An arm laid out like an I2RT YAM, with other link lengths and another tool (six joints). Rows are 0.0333 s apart.
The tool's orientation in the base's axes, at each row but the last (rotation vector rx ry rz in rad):
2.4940 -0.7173 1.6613
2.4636 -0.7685 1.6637
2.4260 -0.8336 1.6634
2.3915 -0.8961 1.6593
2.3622 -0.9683 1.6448
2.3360 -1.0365 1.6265
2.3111 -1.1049 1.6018
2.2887 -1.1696 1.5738
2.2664 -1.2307 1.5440
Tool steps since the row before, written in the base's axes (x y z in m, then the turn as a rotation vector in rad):
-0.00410 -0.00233 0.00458 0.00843 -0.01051 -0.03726
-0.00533 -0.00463 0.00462 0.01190 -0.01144 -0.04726
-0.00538 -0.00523 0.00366 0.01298 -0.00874 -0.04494
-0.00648 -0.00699 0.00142 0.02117 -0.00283 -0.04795
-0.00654 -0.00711 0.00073 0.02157 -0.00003 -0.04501
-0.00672 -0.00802 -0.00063 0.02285 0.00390 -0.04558
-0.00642 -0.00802 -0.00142 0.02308 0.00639 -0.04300
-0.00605 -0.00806 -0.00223 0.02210 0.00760 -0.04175
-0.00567 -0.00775 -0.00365 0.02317 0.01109 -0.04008
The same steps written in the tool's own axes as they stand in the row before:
0.00358 0.00282 -0.00473 -0.02678 0.01343 0.02593
0.00424 0.00539 -0.00491 -0.03430 0.01486 0.03330
0.00386 0.00617 -0.00410 -0.03301 0.01152 0.03228
0.00259 0.00873 -0.00316 -0.03615 0.00319 0.03792
0.00236 0.00904 -0.00255 -0.03473 -0.00002 0.03585
0.00190 0.01021 -0.00140 -0.03681 -0.00360 0.03532
0.00164 0.01023 -0.00046 -0.03580 -0.00631 0.03319
0.00137 0.01021 0.00055 -0.03553 -0.00689 0.03129
0.00041 0.01013 0.00168 -0.03590 -0.01045 0.02946

